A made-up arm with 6 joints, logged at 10 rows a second.
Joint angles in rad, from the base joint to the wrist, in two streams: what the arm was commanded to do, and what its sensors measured. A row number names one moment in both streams.
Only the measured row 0 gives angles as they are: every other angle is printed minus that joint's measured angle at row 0.
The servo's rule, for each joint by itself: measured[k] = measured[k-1] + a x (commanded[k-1-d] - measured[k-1]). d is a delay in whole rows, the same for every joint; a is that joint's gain. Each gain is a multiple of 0.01, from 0.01 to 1. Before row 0 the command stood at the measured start. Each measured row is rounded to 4 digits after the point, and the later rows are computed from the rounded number. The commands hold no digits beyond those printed.
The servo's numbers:
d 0
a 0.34 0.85 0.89 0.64 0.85 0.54
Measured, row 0:
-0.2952, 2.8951, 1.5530, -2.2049, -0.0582, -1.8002
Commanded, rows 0 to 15:
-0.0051, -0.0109, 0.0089, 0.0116, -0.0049, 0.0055
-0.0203, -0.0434, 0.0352, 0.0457, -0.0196, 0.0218
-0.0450, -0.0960, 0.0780, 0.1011, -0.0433, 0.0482
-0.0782, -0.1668, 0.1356, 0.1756, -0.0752, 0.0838
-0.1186, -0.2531, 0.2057, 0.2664, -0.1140, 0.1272
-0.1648, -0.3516, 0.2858, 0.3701, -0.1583, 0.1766
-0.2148, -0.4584, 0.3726, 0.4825, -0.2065, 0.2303
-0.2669, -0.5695, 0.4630, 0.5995, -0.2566, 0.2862
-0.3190, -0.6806, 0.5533, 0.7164, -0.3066, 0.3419
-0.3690, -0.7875, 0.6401, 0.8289, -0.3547, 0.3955
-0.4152, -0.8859, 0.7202, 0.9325, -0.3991, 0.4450
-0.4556, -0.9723, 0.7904, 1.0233, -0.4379, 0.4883
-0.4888, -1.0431, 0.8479, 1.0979, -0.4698, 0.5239
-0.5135, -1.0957, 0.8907, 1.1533, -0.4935, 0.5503
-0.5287, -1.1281, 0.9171, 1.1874, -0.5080, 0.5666
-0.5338, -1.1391, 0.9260, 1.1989, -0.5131, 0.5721
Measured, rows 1 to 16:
-0.0017, -0.0093, 0.0079, 0.0074, -0.0042, 0.0030
-0.0080, -0.0383, 0.0322, 0.0319, -0.0173, 0.0132
-0.0206, -0.0873, 0.0730, 0.0762, -0.0394, 0.0321
-0.0402, -0.1549, 0.1287, 0.1398, -0.0698, 0.0600
-0.0669, -0.2384, 0.1972, 0.2208, -0.1074, 0.0963
-0.1002, -0.3346, 0.2761, 0.3164, -0.1507, 0.1397
-0.1392, -0.4398, 0.3620, 0.4227, -0.1981, 0.1886
-0.1826, -0.5500, 0.4519, 0.5359, -0.2478, 0.2413
-0.2290, -0.6610, 0.5421, 0.6514, -0.2978, 0.2956
-0.2766, -0.7685, 0.6293, 0.7650, -0.3462, 0.3495
-0.3237, -0.8683, 0.7102, 0.8722, -0.3912, 0.4011
-0.3685, -0.9567, 0.7816, 0.9689, -0.4309, 0.4482
-0.4094, -1.0301, 0.8406, 1.0515, -0.4640, 0.4891
-0.4448, -1.0859, 0.8852, 1.1167, -0.4891, 0.5221
-0.4733, -1.1218, 0.9136, 1.1619, -0.5052, 0.5461
-0.4939, -1.1365, 0.9246, 1.1856, -0.5119, 0.5601

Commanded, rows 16 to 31:
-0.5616, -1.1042, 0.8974, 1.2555, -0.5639, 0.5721
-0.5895, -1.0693, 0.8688, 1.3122, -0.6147, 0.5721
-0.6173, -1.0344, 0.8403, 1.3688, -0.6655, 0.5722
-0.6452, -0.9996, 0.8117, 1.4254, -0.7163, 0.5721
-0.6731, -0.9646, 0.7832, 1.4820, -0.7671, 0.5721
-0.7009, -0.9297, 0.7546, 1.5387, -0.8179, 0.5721
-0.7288, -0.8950, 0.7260, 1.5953, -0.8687, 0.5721
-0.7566, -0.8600, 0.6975, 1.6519, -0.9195, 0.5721
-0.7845, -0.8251, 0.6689, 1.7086, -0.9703, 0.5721
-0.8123, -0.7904, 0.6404, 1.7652, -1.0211, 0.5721
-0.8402, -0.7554, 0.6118, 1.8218, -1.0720, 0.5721
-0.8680, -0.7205, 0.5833, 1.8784, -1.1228, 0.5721
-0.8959, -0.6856, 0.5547, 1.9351, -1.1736, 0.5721
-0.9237, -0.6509, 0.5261, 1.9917, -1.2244, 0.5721
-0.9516, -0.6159, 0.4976, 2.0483, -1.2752, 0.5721
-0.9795, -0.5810, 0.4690, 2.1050, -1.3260, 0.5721
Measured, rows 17 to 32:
-0.5169, -1.1090, 0.9004, 1.2303, -0.5561, 0.5666
-0.5416, -1.0753, 0.8723, 1.2827, -0.6059, 0.5696
-0.5673, -1.0405, 0.8438, 1.3378, -0.6566, 0.5710
-0.5938, -1.0057, 0.8152, 1.3939, -0.7073, 0.5716
-0.6208, -0.9708, 0.7867, 1.4503, -0.7581, 0.5719
-0.6480, -0.9359, 0.7581, 1.5069, -0.8089, 0.5720
-0.6755, -0.9011, 0.7295, 1.5635, -0.8597, 0.5721
-0.7031, -0.8662, 0.7010, 1.6201, -0.9105, 0.5721
-0.7308, -0.8313, 0.6724, 1.6767, -0.9613, 0.5721
-0.7585, -0.7965, 0.6439, 1.7333, -1.0121, 0.5721
-0.7863, -0.7616, 0.6153, 1.7899, -1.0630, 0.5721
-0.8141, -0.7267, 0.5868, 1.8465, -1.1138, 0.5721
-0.8419, -0.6918, 0.5582, 1.9032, -1.1646, 0.5721
-0.8697, -0.6570, 0.5296, 1.9598, -1.2154, 0.5721
-0.8975, -0.6221, 0.5011, 2.0164, -1.2662, 0.5721
-0.9254, -0.5872, 0.4725, 2.0731, -1.3170, 0.5721

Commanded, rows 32 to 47:
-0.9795, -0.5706, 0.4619, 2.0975, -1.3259, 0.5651
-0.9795, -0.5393, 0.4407, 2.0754, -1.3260, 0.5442
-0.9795, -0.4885, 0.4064, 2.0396, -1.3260, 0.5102
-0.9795, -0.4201, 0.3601, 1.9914, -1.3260, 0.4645
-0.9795, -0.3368, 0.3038, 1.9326, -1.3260, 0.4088
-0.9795, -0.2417, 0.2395, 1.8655, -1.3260, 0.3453
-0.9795, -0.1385, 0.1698, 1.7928, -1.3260, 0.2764
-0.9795, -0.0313, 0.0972, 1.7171, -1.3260, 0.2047
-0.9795, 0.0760, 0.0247, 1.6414, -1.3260, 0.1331
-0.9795, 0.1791, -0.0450, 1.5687, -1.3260, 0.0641
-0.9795, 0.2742, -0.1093, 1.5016, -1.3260, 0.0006
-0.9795, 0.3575, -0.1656, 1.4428, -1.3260, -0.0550
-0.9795, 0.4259, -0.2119, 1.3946, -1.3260, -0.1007
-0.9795, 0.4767, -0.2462, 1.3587, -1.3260, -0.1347
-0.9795, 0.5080, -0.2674, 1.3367, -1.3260, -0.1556
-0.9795, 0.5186, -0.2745, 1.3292, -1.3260, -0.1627
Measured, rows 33 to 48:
-0.9438, -0.5731, 0.4631, 2.0887, -1.3246, 0.5683
-0.9559, -0.5444, 0.4432, 2.0802, -1.3258, 0.5553
-0.9639, -0.4969, 0.4104, 2.0542, -1.3260, 0.5309
-0.9692, -0.4316, 0.3656, 2.0140, -1.3260, 0.4950
-0.9727, -0.3510, 0.3106, 1.9619, -1.3260, 0.4485
-0.9750, -0.2581, 0.2473, 1.9002, -1.3260, 0.3928
-0.9765, -0.1564, 0.1783, 1.8315, -1.3260, 0.3299
-0.9775, -0.0501, 0.1061, 1.7583, -1.3260, 0.2623
-0.9782, 0.0571, 0.0337, 1.6835, -1.3260, 0.1925
-0.9786, 0.1608, -0.0363, 1.6100, -1.3260, 0.1232
-0.9789, 0.2572, -0.1013, 1.5406, -1.3260, 0.0570
-0.9791, 0.3425, -0.1585, 1.4780, -1.3260, -0.0035
-0.9792, 0.4134, -0.2060, 1.4246, -1.3260, -0.0560
-0.9793, 0.4672, -0.2418, 1.3824, -1.3260, -0.0985
-0.9794, 0.5019, -0.2646, 1.3532, -1.3260, -0.1293
-0.9794, 0.5161, -0.2734, 1.3378, -1.3260, -0.1473

